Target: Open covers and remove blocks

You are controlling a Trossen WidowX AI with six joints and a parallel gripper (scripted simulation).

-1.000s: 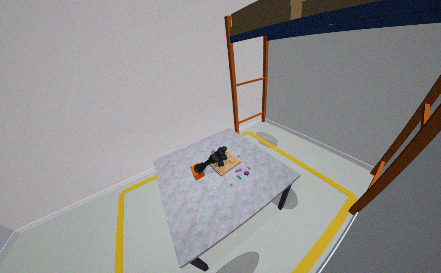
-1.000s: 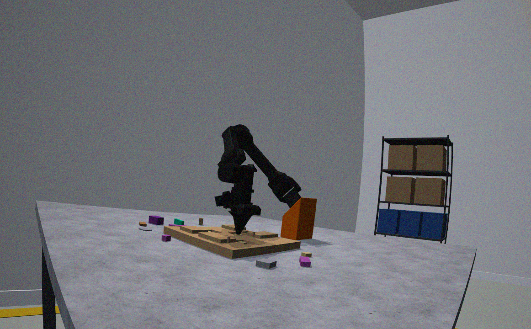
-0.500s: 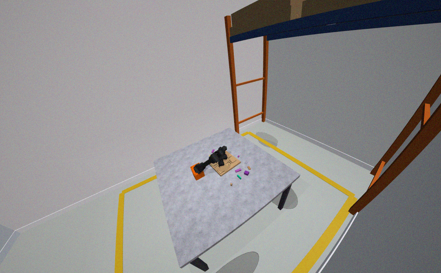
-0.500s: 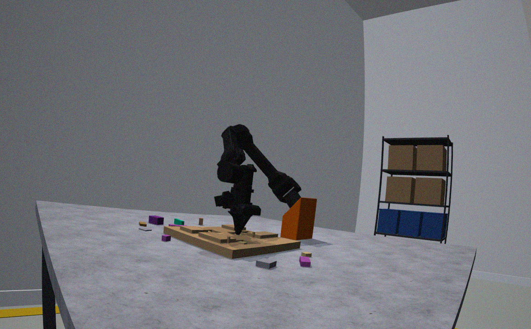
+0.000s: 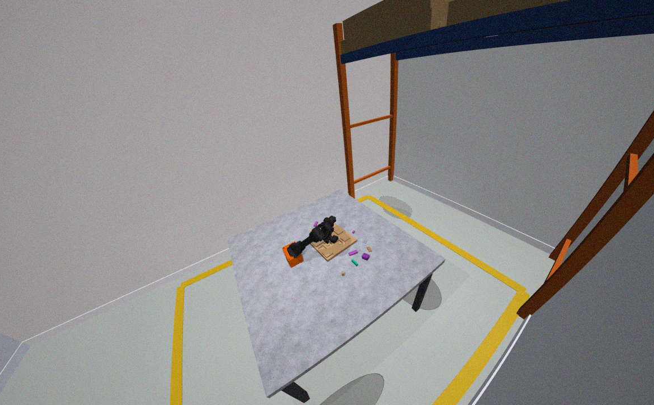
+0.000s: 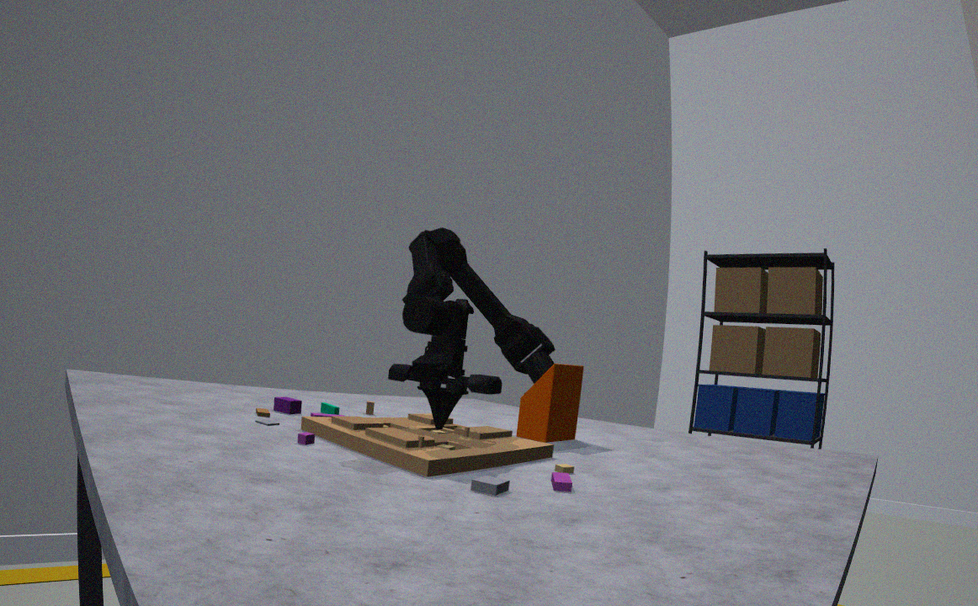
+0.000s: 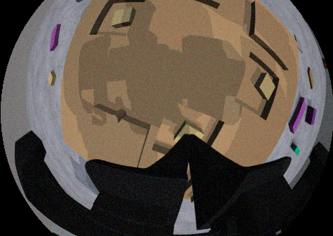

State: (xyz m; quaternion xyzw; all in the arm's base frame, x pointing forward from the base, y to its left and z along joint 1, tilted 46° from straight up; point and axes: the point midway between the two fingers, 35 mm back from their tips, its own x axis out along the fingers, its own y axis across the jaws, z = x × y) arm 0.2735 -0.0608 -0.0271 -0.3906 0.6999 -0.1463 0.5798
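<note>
Right now the tan puzzle board is 40 mm ahead of my gripper tip.
</note>
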